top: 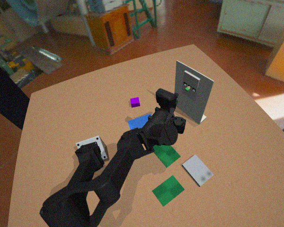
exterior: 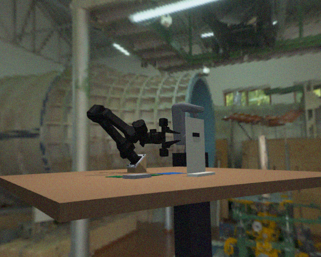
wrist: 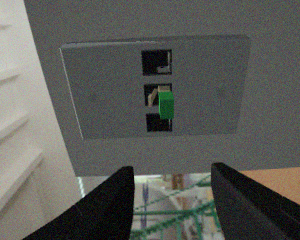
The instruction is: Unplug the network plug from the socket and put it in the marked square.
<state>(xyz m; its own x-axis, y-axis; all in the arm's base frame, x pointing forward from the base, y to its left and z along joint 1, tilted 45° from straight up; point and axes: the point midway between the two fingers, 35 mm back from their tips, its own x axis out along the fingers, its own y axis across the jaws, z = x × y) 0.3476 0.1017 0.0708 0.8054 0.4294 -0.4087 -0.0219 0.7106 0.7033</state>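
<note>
Now: the green network plug 6 cm ahead of my gripper tip and 3 cm to the left of it. Also, from my gripper tip: white upright panel: 8 cm ahead, 3 cm to the left, 6 cm below; then purple cube: 14 cm behind, 19 cm to the left, 17 cm below; then blue marked square: 14 cm behind, 4 cm to the left, 18 cm below.
</note>
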